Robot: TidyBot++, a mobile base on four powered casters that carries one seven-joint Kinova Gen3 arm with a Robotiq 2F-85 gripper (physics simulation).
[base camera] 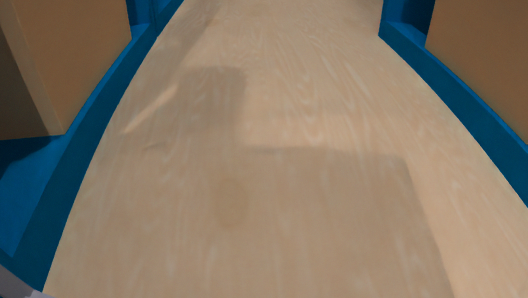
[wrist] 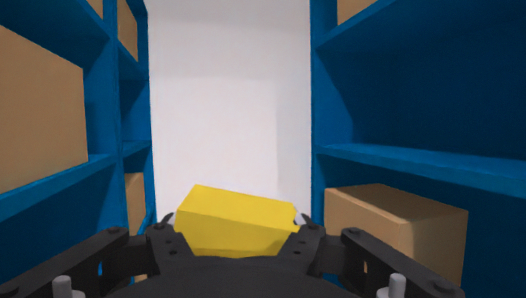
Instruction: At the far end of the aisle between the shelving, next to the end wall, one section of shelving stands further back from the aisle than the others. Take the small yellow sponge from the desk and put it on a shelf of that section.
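Frame: origin at the arm's base, x down, y back, z left, level; metres.
Seen in the pictures: gripper, fingertip midpoint: (wrist: pixel 238 220).
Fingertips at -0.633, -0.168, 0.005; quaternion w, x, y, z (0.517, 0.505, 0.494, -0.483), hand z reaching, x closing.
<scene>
Pixels of each thing's top centre, then the offset from my fingertips to it, as dx, dy, dz. "spot": a spot on its surface instead. Level surfaces: height alone.
- small yellow sponge, top centre: (wrist: pixel 222 191) -0.025, +0.021, +0.007
- cardboard box, surface spot: (wrist: pixel 40 110) spot: -0.099, -0.372, +0.404
- wooden floor, surface height: dx +1.029
My gripper (wrist: pixel 238 220) is shut on the small yellow sponge (wrist: pixel 235 225), which sits between the two fingertips, slightly tilted, in the lower middle of the wrist view. Blue shelving stands on both sides of the aisle: the left shelving (wrist: pixel 116 110) (base camera: pixel 102 132) runs toward the white end wall (wrist: pixel 220 100), and the right shelving (wrist: pixel 430 162) (base camera: pixel 452 97) is close on the right. The sponge is in front of the end wall in the view, between the two rows. I cannot make out a section standing further back; the near right upright hides what lies behind it.
A cardboard box (wrist: pixel 40 110) stands on a left shelf, and a smaller one (wrist: pixel 135 200) stands further along. Another box (wrist: pixel 365 220) stands low on the right. In the base view, boxes stand at the left (base camera: pixel 90 60) and right (base camera: pixel 485 65), beside the wooden floor (base camera: pixel 300 110).
</scene>
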